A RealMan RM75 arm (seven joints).
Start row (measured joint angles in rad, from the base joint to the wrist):
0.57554 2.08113 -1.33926 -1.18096 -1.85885 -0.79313 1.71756
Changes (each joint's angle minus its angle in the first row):
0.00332 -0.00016 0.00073 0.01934 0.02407 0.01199 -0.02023
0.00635 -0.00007 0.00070 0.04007 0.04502 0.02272 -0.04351
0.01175 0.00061 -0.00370 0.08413 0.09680 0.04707 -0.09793
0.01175 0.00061 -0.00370 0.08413 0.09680 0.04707 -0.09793
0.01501 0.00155 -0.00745 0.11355 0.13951 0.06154 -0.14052
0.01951 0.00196 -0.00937 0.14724 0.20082 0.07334 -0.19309
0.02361 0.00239 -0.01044 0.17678 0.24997 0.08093 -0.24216
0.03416 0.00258 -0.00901 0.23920 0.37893 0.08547 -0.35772
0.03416 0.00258 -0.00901 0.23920 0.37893 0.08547 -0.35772
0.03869 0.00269 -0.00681 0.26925 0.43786 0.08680 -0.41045
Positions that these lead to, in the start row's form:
0.57886 2.08097 -1.33853 -1.16162 -1.83478 -0.78114 1.69733
0.58189 2.08106 -1.33856 -1.14089 -1.81383 -0.77041 1.67405
0.58729 2.08174 -1.34296 -1.09683 -1.76205 -0.74606 1.61963
0.58729 2.08174 -1.34296 -1.09683 -1.76205 -0.74606 1.61963
0.59055 2.08268 -1.34671 -1.06741 -1.71934 -0.73159 1.57704
0.59505 2.08309 -1.34863 -1.03372 -1.65803 -0.71979 1.52447
0.59915 2.08352 -1.34970 -1.00418 -1.60888 -0.71220 1.47540
0.60970 2.08371 -1.34827 -0.94176 -1.47992 -0.70766 1.35984
0.60970 2.08371 -1.34827 -0.94176 -1.47992 -0.70766 1.35984
0.61423 2.08382 -1.34607 -0.91171 -1.42099 -0.70633 1.30711

